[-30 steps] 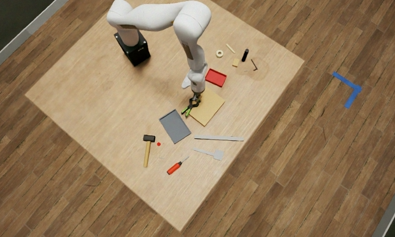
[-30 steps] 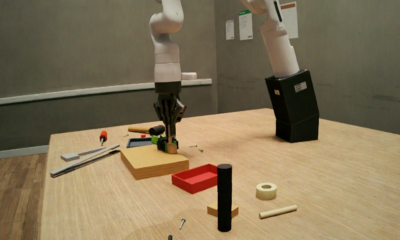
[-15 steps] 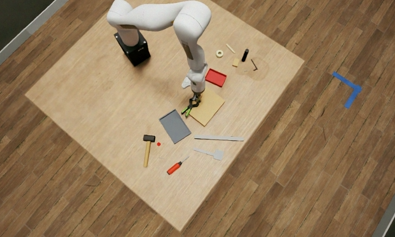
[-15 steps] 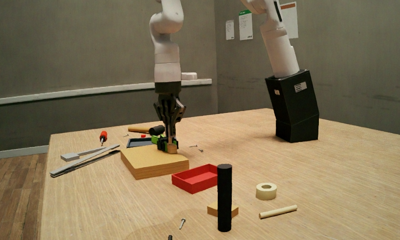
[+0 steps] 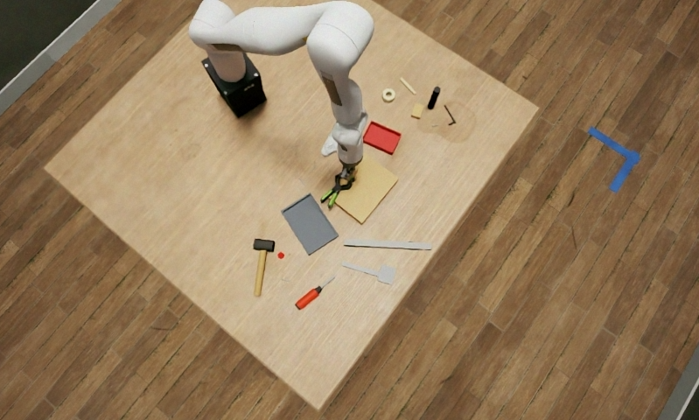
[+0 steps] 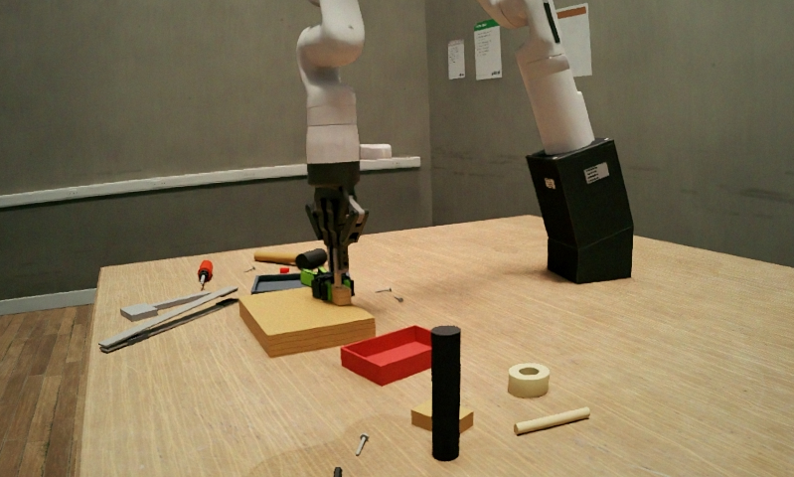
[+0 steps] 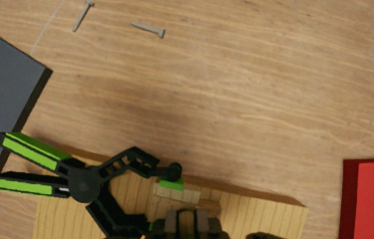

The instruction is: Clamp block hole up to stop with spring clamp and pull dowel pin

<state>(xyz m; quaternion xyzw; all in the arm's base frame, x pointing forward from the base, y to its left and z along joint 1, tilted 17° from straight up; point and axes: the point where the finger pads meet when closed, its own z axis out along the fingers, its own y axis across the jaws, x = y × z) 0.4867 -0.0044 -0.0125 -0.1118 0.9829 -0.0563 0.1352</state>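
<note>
My hand is 20 mm above the dowel pin. The rest, counted from my hand: wooden block (50 mm below); tan bench board (70 mm below, 60 mm ahead, 10 mm to the right); red tray (180 mm to the left, 90 mm below).
</note>
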